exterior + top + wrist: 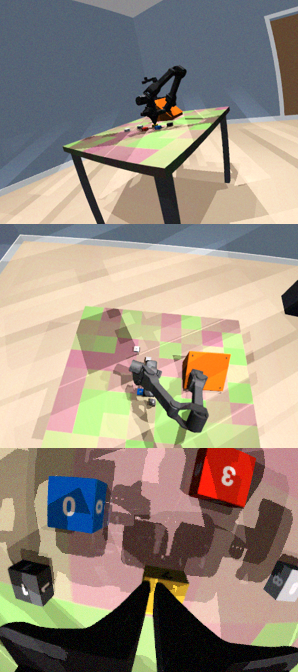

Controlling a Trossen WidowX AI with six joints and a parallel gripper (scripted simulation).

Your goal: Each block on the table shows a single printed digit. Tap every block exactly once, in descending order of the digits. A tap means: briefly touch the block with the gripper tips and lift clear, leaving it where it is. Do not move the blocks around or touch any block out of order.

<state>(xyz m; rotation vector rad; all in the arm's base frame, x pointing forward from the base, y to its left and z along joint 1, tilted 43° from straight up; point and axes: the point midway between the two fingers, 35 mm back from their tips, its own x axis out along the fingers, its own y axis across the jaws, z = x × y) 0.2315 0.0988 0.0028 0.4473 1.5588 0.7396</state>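
My gripper tip is now 10 mm past the yellow block, 10 mm to the left of it and 10 mm above it. Round my gripper tip: black block (40 mm behind, 100 mm to the left, 10 mm below); red block (80 mm ahead, 20 mm to the right, 10 mm below); blue block (40 mm ahead, 60 mm to the left, 10 mm below).
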